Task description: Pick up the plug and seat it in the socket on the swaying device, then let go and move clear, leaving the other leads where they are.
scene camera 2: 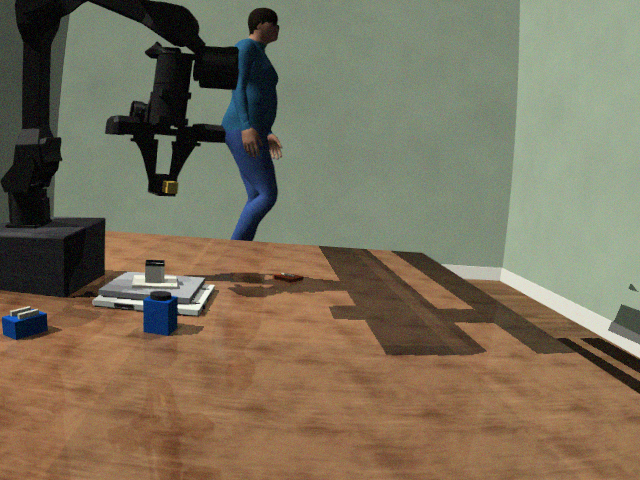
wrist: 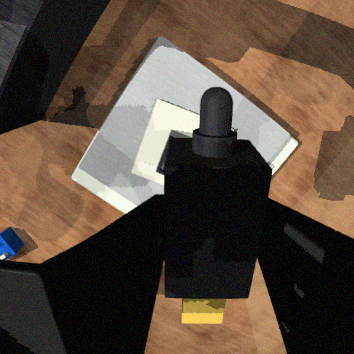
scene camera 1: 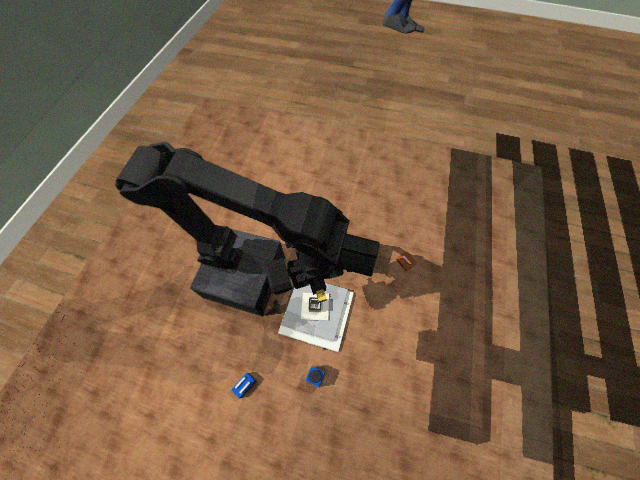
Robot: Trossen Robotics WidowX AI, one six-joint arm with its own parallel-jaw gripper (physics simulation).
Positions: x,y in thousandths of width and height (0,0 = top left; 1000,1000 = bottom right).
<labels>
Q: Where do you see a device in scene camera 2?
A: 215,595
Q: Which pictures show my gripper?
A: Scene camera 2, the wrist view and scene camera 1: all of them.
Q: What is my gripper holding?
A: A plug.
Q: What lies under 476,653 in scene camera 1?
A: A device.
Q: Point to a plug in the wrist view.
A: At 609,527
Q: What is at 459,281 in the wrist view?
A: A device.
</labels>
